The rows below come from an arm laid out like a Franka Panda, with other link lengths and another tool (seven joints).
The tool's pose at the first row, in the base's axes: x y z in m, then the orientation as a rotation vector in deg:
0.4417 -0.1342 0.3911 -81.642 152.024 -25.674
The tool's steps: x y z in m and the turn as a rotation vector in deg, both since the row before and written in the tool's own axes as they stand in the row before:
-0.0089 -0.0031 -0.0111 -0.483 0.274 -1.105
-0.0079 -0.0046 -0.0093 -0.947 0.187 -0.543
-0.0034 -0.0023 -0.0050 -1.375 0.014 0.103
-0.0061 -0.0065 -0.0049 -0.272 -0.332 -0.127
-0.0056 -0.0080 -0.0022 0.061 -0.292 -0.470
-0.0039 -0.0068 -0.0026 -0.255 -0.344 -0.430
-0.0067 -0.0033 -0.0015 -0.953 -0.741 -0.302
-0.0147 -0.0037 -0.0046 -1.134 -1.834 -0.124
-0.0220 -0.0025 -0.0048 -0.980 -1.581 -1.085
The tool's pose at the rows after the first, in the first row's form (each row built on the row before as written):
0.4467 -0.1261 0.4021 -83.355 151.863 -25.393
0.4528 -0.1199 0.4118 -84.403 152.246 -24.399
0.4555 -0.1172 0.4170 -84.634 153.146 -22.655
0.4633 -0.1144 0.4229 -84.817 152.972 -22.035
0.4725 -0.1133 0.4267 -85.393 152.412 -21.897
0.4797 -0.1129 0.4307 -85.987 152.021 -21.310
0.4857 -0.1086 0.4326 -86.508 151.810 -19.490
0.4956 -0.0971 0.4372 -86.563 150.961 -16.517
0.5080 -0.0788 0.4421 -87.910 149.529 -14.046

